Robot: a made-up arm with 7 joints.
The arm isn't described. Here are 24 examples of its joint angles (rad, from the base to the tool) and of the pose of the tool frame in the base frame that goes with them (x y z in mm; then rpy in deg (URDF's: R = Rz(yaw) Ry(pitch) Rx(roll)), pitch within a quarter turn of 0, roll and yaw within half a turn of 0).
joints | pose
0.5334 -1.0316 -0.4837 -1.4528 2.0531 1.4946 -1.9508 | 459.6 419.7 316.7 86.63 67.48 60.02
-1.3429 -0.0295 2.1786 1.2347 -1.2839 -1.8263 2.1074 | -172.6 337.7 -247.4 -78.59 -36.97 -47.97
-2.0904 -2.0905 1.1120 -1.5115 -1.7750 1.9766 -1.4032 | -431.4 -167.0 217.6 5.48 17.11 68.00
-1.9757 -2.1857 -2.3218 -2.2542 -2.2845 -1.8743 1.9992 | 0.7 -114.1 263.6 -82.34 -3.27 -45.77
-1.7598 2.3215 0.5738 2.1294 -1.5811 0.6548 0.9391 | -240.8 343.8 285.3 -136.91 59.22 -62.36
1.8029 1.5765 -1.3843 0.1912 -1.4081 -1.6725 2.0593 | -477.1 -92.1 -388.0 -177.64 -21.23 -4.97
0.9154 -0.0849 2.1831 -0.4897 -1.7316 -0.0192 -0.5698 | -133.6 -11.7 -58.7 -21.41 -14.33 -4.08
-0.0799 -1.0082 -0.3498 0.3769 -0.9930 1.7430 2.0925 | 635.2 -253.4 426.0 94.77 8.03 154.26
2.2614 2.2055 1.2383 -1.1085 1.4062 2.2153 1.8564 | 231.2 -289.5 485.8 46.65 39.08 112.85
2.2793 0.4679 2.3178 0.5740 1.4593 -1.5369 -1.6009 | 51.1 44.2 206.1 106.27 -13.58 176.57
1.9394 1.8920 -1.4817 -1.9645 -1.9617 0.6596 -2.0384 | -270.8 -311.7 37.2 39.97 10.60 71.99
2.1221 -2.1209 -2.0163 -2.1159 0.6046 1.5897 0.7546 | -564.0 113.3 613.5 -37.26 74.32 -89.35
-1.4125 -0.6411 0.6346 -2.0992 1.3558 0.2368 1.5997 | -196.7 -741.0 -224.5 177.57 -31.06 64.39
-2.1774 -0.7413 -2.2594 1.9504 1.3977 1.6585 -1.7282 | 120.0 -287.1 106.2 56.29 -30.09 19.42
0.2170 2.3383 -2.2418 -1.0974 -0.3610 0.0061 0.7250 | -461.6 304.5 37.1 138.83 -18.00 -11.15
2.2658 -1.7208 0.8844 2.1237 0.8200 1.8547 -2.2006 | 138.4 114.4 212.1 -147.41 4.10 34.03
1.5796 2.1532 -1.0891 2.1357 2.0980 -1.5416 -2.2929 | -532.7 -318.8 -77.2 -10.63 6.66 89.99
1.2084 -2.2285 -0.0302 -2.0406 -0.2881 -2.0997 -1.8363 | 291.0 285.8 623.5 0.39 14.12 -44.67
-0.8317 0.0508 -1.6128 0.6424 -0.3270 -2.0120 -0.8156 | 396.0 -152.2 56.7 79.86 -28.85 -22.72
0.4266 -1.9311 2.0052 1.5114 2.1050 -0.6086 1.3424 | 58.3 -221.1 108.4 79.25 21.47 31.77
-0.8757 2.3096 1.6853 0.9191 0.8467 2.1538 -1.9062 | 72.9 22.6 137.7 -11.83 -6.94 -37.14
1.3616 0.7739 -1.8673 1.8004 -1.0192 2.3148 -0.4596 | -399.3 226.9 -127.8 82.45 34.69 48.26
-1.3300 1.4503 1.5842 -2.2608 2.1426 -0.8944 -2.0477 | -165.8 353.4 132.2 171.54 47.38 -178.22
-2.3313 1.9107 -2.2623 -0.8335 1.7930 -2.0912 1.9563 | 178.2 297.9 106.3 11.46 -4.21 -71.73
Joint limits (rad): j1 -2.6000..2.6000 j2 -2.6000..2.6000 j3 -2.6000..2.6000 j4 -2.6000..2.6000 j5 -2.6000..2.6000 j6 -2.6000..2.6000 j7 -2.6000..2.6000
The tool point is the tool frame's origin. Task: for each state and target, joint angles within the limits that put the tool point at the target. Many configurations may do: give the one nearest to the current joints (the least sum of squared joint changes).
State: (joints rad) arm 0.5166 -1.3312 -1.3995 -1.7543 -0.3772 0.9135 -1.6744
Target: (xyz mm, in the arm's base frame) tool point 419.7 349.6 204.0
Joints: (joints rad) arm 0.1405 -1.0308 -1.4145 -1.6836 -0.4007 0.7991 -1.5141
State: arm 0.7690 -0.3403 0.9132 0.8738 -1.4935 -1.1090 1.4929
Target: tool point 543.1 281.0 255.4
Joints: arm 1.1027 -0.8186 0.7572 0.3407 -1.9375 -1.0407 1.6846
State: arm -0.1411 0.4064 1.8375 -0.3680 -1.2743 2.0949 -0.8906
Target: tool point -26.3 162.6 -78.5
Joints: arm -0.3992 0.1950 2.2783 -0.3466 -1.1688 2.1353 -0.9691
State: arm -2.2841 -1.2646 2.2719 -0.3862 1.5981 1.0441 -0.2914
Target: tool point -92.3 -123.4 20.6
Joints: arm -2.3893 -1.0147 2.2172 -0.0031 1.7536 1.0808 -0.4985
